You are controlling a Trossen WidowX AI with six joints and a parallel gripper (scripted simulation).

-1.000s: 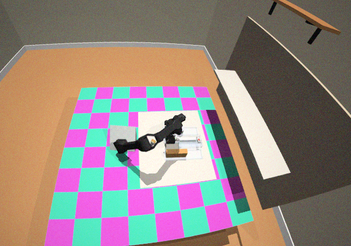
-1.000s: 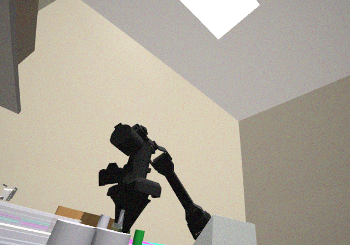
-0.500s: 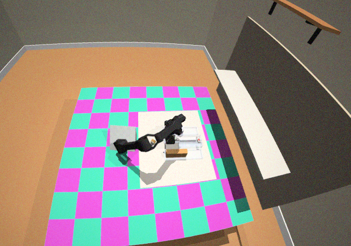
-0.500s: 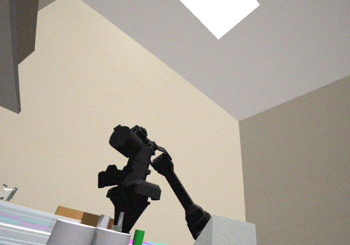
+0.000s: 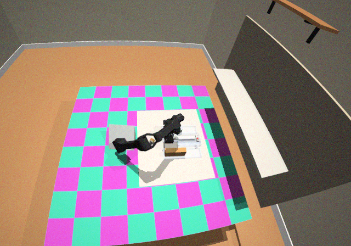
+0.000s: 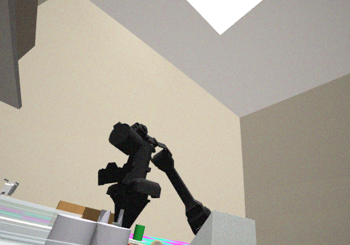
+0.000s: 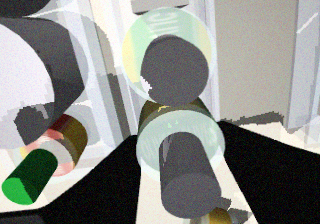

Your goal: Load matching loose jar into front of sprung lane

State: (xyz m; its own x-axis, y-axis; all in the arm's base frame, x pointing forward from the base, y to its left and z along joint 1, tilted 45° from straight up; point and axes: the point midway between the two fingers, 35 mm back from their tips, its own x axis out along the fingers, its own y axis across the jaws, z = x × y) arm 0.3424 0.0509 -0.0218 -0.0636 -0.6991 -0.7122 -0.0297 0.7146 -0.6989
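The clear lane rack lies 14 cm ahead of my gripper tip, 2 cm to the right of it and 2 cm below it.
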